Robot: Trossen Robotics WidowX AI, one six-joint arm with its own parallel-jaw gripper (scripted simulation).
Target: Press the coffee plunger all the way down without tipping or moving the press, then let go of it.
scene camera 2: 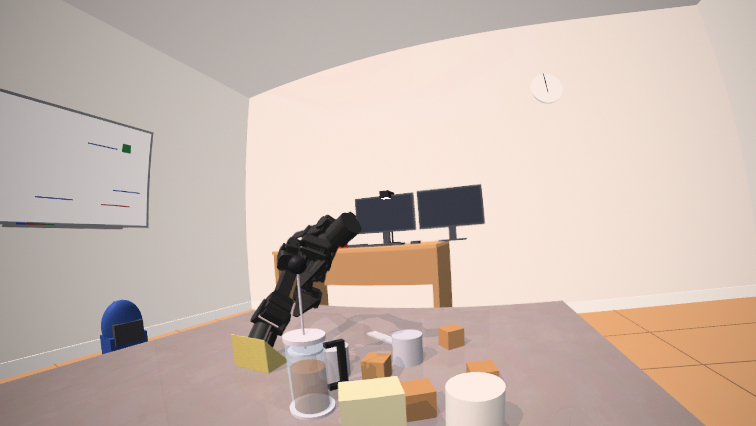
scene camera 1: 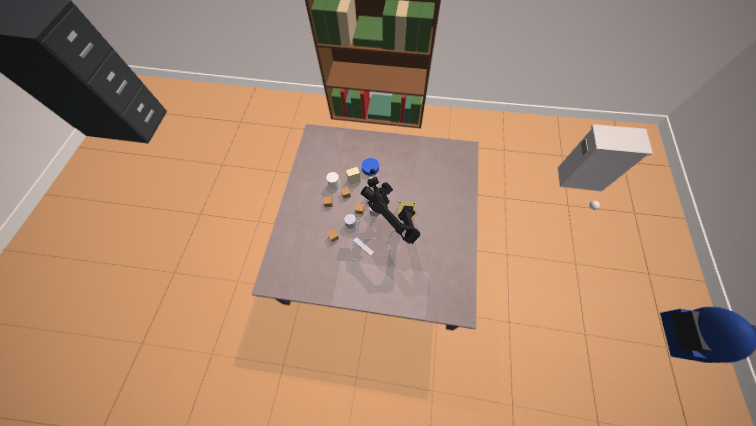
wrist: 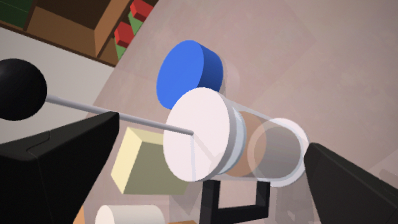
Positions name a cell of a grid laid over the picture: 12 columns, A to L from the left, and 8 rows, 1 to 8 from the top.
Labels:
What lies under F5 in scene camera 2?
My gripper.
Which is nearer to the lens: the blue cylinder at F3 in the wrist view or the pale yellow block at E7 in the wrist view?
The pale yellow block.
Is my gripper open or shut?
Open.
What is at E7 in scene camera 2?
A coffee press.

